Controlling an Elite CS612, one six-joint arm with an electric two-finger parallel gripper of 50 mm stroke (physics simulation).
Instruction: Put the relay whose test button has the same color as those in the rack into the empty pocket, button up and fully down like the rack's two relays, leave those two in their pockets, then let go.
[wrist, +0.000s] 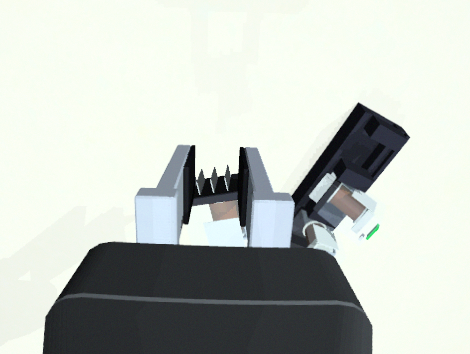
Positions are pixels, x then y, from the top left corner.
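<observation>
My gripper (216, 170) sits at 16 cm from the lens, and as for the black rack (367, 142), I find it 24 cm from the lens.
</observation>
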